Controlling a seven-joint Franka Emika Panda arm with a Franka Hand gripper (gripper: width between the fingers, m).
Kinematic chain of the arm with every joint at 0, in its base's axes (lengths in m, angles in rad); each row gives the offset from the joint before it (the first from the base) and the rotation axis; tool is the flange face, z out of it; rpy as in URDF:
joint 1: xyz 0 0 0.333 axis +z
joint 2: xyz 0 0 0 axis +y
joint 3: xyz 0 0 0.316 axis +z
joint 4: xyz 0.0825 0 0 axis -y
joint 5: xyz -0.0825 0 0.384 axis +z
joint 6: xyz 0 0 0 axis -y
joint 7: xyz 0.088 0 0 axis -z
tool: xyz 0 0 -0.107 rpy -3.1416 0 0
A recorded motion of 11 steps. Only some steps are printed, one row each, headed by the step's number.
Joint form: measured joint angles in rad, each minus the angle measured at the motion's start. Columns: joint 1, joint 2, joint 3, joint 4, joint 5, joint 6, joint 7.
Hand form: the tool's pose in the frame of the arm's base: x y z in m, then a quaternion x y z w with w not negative. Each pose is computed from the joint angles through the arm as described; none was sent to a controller.
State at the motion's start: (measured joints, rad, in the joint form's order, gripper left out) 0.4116 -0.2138 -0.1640 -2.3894 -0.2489 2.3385 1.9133
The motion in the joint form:
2: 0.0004 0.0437 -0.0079 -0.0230 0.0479 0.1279 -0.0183
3: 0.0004 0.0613 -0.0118 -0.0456 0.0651 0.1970 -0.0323
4: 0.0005 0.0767 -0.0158 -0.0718 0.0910 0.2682 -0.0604
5: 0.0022 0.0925 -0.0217 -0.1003 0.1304 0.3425 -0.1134
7: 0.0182 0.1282 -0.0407 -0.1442 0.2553 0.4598 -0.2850
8: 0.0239 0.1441 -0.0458 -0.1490 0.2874 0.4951 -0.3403
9: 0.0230 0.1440 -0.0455 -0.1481 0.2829 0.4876 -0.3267
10: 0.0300 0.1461 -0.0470 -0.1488 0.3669 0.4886 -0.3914
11: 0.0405 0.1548 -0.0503 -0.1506 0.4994 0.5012 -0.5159
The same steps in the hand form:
2: 0.4755 0.1161 0.3981 -0.72168 0.68090 -0.10311 0.07008
3: 0.4762 0.1163 0.3867 -0.72228 0.67843 -0.10335 0.08579
4: 0.4755 0.1157 0.3754 -0.72468 0.67367 -0.10265 0.10229
5: 0.4740 0.1138 0.3636 -0.73067 0.66452 -0.10146 0.11932
7: 0.4713 0.1078 0.3412 -0.74967 0.63863 -0.09593 0.14474
8: 0.4726 0.1067 0.3358 -0.75721 0.62752 -0.09960 0.15143
9: 0.4724 0.1066 0.3353 -0.75451 0.63168 -0.09743 0.14897
10: 0.4724 0.1050 0.3339 -0.75273 0.63342 -0.08582 0.15748
11: 0.4726 0.1014 0.3296 -0.75531 0.62816 -0.07350 0.17182

